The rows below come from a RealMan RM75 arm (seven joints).
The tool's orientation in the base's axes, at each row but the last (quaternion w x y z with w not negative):
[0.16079, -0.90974, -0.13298, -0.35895]
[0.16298, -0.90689, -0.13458, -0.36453]
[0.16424, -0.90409, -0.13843, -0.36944]
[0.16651, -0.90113, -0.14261, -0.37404]
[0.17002, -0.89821, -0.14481, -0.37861]
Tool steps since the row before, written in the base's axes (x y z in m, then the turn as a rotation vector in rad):
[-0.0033, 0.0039, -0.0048, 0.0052, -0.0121, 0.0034]
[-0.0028, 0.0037, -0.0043, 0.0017, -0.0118, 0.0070]
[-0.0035, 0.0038, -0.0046, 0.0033, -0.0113, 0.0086]
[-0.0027, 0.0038, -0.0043, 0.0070, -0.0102, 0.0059]
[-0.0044, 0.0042, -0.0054, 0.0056, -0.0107, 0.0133]
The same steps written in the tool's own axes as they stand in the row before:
[-0.0052, -0.0038, 0.0028, 0.0045, 0.0122, -0.0039]
[-0.0045, -0.0035, 0.0027, 0.0046, 0.0100, -0.0084]
[-0.0052, -0.0039, 0.0024, 0.0070, 0.0098, -0.0082]
[-0.0044, -0.0036, 0.0027, 0.0077, 0.0107, -0.0037]
[-0.0063, -0.0044, 0.0025, 0.0121, 0.0092, -0.0096]

